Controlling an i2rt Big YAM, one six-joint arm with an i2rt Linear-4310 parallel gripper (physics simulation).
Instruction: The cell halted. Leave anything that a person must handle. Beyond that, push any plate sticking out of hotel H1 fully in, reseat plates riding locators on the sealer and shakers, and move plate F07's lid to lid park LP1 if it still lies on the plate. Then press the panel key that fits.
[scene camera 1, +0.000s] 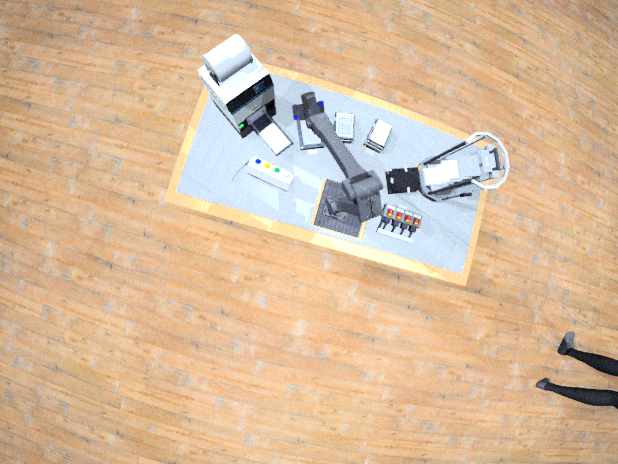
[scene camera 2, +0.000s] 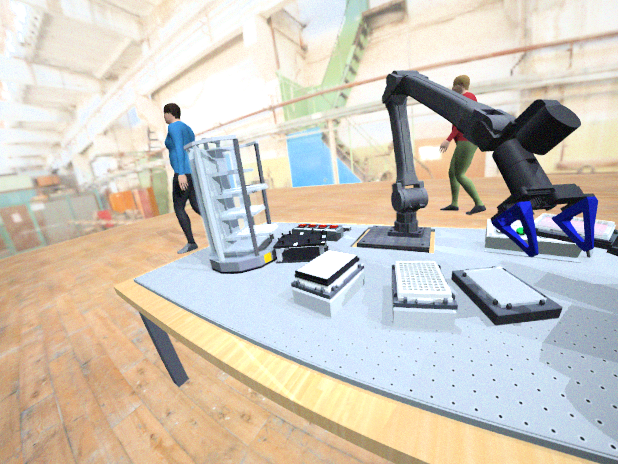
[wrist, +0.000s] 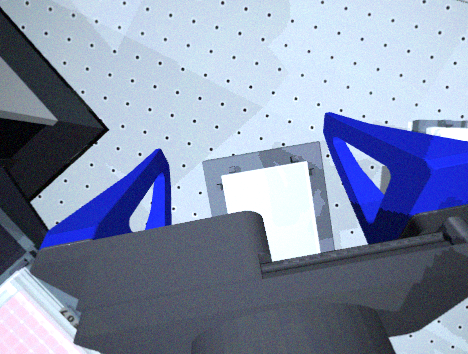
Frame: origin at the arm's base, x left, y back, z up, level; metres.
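Where they show: gripper, fingertip midpoint: (scene camera 2: 562, 253) (wrist: 242, 139); arm's base at its link origin: (scene camera 1: 335, 209) (scene camera 2: 406, 233).
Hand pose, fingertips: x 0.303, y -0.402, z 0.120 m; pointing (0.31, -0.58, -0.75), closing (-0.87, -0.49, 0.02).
Observation:
Things, the pixels of their top centre, and the offset from my fingertips. "spot": a spot on its surface instead.
- dark flat nest at its top centre: (wrist: 274, 231) (scene camera 2: 500, 282) (scene camera 1: 310, 131) dx -0.057, dy +0.072, dz -0.098 m
- sealer at a spot on its surface: (scene camera 1: 240, 90) spot: dx +0.245, dy +0.124, dz +0.199 m
- pink-gridded plate at its top centre: (scene camera 2: 571, 220) (scene camera 1: 274, 137) dx +0.085, dy +0.197, dz +0.001 m
- white well plate at its top centre: (scene camera 2: 419, 275) (scene camera 1: 345, 124) dx -0.206, dy -0.011, dz -0.062 m
- white-topped dark plate at its top centre: (scene camera 2: 327, 262) (scene camera 1: 381, 132) dx -0.389, dy -0.037, dz -0.049 m
- Hotel H1 at a spot on its surface: (scene camera 2: 235, 264) spot: dx -0.707, dy -0.052, dz -0.100 m
- key panel at its top centre: (scene camera 2: 531, 223) (scene camera 1: 270, 171) dx +0.057, dy +0.343, dz -0.047 m
- black platform at its top centre: (scene camera 2: 300, 233) (scene camera 1: 407, 178) dx -0.589, dy +0.140, dz -0.055 m
- module with red-topped units, top centre: (scene camera 2: 320, 222) (scene camera 1: 402, 223) dx -0.643, dy +0.359, dz -0.078 m
My gripper (scene camera 1: 308, 111) (scene camera 2: 561, 250) (wrist: 242, 139) is open and empty, above a dark flat nest (scene camera 2: 530, 315) (wrist: 215, 192) with a pale rectangular top. The sealer (scene camera 1: 240, 90) stands beside it; on its tray lies a pink-gridded plate (scene camera 2: 575, 225) (wrist: 30, 325), its label partly legible as 07. Whether it has a lid is unclear. One shaker holds a white well plate (scene camera 1: 345, 125) (scene camera 2: 422, 280), another a white-topped dark plate (scene camera 1: 381, 132) (scene camera 2: 327, 265); exact seating is unclear. Hotel H1 (scene camera 2: 235, 264) has pale levels reaching past its posts. The key panel (scene camera 1: 270, 174) (scene camera 2: 500, 243) has blue, yellow, green and white keys.
A black platform (scene camera 1: 402, 181) (scene camera 2: 300, 252) adjoins the hotel. A module with red-topped units (scene camera 1: 399, 216) (scene camera 2: 320, 229) stands by the arm's base. A person in blue (scene camera 2: 180, 145) stands behind the hotel; another in red (scene camera 2: 462, 145) is behind the arm.

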